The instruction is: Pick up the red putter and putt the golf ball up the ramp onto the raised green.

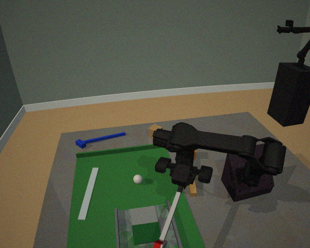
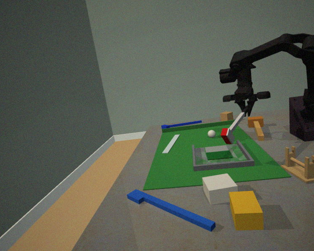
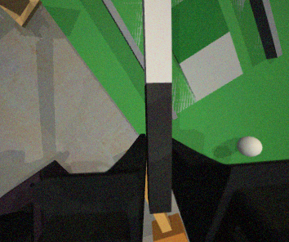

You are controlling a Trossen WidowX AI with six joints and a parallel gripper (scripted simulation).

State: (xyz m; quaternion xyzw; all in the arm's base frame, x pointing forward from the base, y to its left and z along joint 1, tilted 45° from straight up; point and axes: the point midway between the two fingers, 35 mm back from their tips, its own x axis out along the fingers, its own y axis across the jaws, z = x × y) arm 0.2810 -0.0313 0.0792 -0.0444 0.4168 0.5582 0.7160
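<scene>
Right now my gripper tip is 100 mm to the right of the red putter, 60 mm short of it and 10 mm below it. Also, from my gripper tip: green mat: 200 mm ahead, 140 mm below, 70 mm to the right; white golf ball: 190 mm to the right, 140 mm ahead, 120 mm below; wooden stand: 290 mm to the left, 110 mm below, 70 mm behind.
</scene>
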